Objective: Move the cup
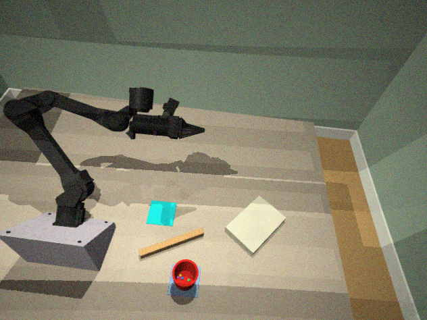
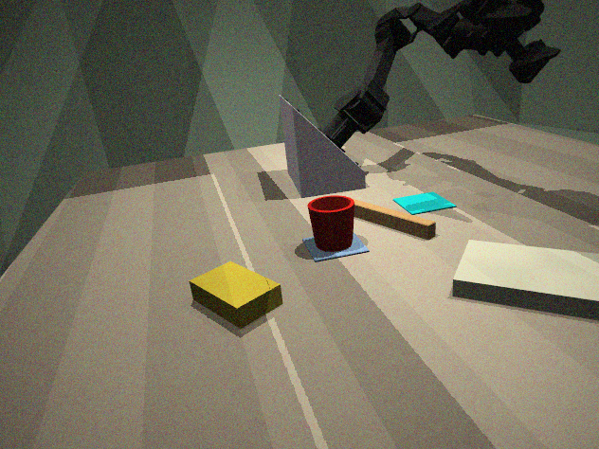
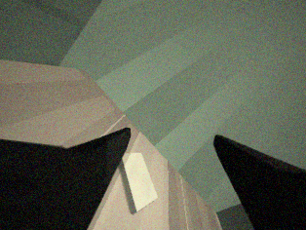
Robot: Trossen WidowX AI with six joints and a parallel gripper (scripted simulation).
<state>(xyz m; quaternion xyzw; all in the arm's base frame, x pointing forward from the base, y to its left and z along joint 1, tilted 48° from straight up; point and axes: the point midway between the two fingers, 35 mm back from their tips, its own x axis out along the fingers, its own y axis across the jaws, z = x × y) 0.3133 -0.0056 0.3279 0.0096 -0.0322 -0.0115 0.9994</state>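
Now: gripper tip 10 mm past the red cup, 350 mm to the left of it and 250 mm above it. From my gripper tip the other things lie so: cyan pad (120 mm behind, 140 mm to the right, 300 mm below); pale flat slab (210 mm ahead, 150 mm to the right, 280 mm below); wooden bar (70 mm behind, 240 mm to the right, 280 mm below).
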